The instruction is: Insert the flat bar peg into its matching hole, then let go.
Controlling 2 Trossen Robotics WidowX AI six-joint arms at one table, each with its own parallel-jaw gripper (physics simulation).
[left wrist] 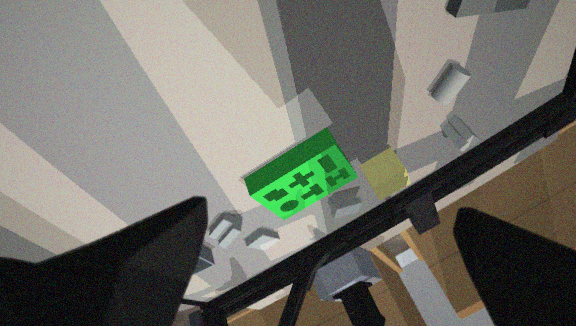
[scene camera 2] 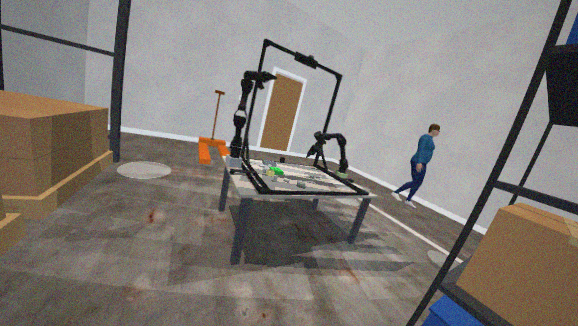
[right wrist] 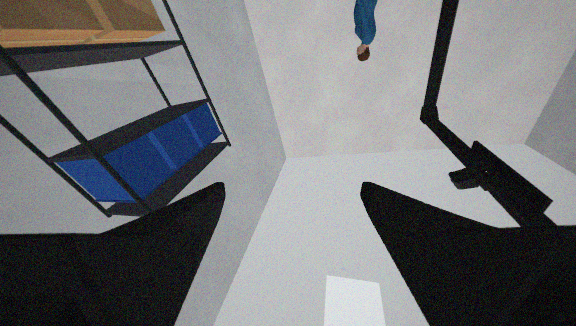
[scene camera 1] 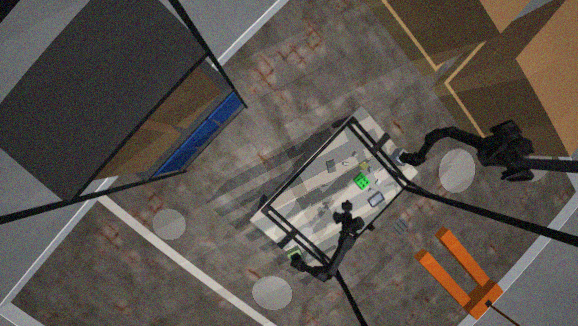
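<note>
A green block [scene camera 1: 361,180] [scene camera 2: 277,170] [left wrist: 301,178] with several shaped holes lies on the table [scene camera 1: 317,181] [scene camera 2: 245,191] near its right-arm end. Several small grey pegs [left wrist: 345,202] [left wrist: 225,224] [scene camera 1: 377,182] lie around it; I cannot tell which is the flat bar. My left gripper [scene camera 1: 346,205] [scene camera 2: 314,151] is open and empty, hanging above the table some way from the block; only one finger shows in the left wrist view. My right gripper [scene camera 2: 272,77] [right wrist: 294,188] is open and empty, raised high and aimed at the room's walls.
A yellow cube [scene camera 1: 364,165] [left wrist: 384,173] sits beside the block. A grey plate [scene camera 1: 330,165] and a framed grey slab [scene camera 1: 375,199] lie on the table. A black frame [scene camera 1: 307,165] [scene camera 2: 333,107] [left wrist: 351,233] rims the table. A person [scene camera 2: 418,163] walks at the right.
</note>
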